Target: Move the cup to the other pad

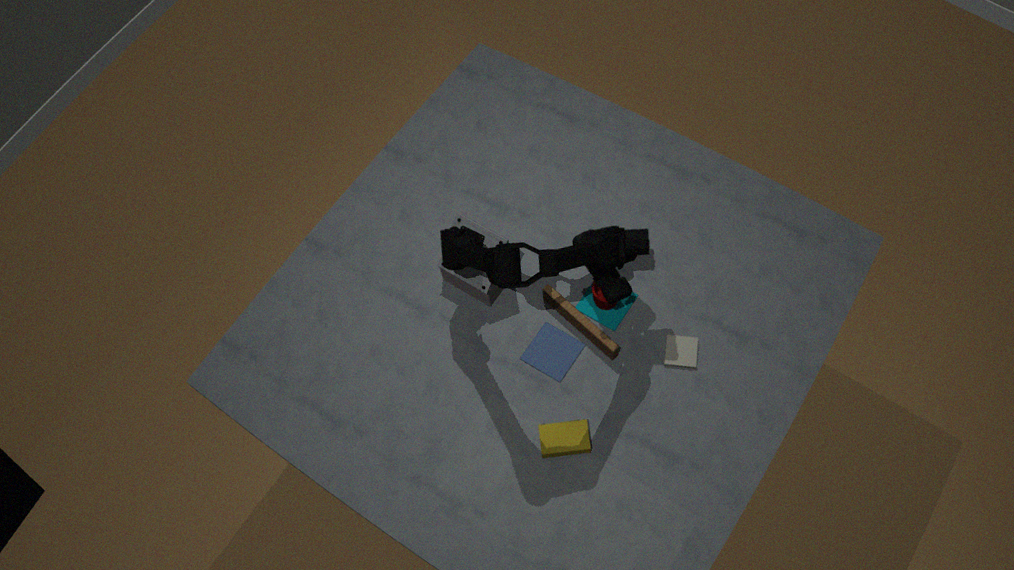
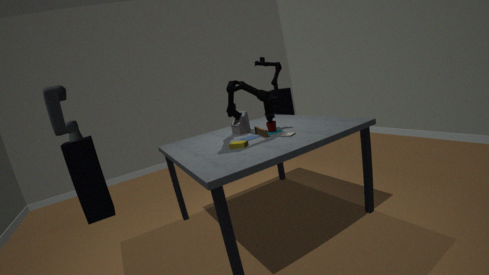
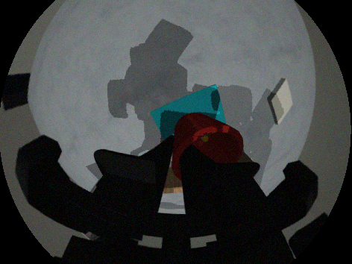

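Right now my gripper tip is 20 mm to the left of the red cup and 20 mm short of it. Round my gripper tip: blue pad 200 mm to the right, 50 mm below, 20 mm behind; then wooden bar 110 mm to the right, 30 mm below; then teal pad 50 mm below, 30 mm ahead, 20 mm to the right.
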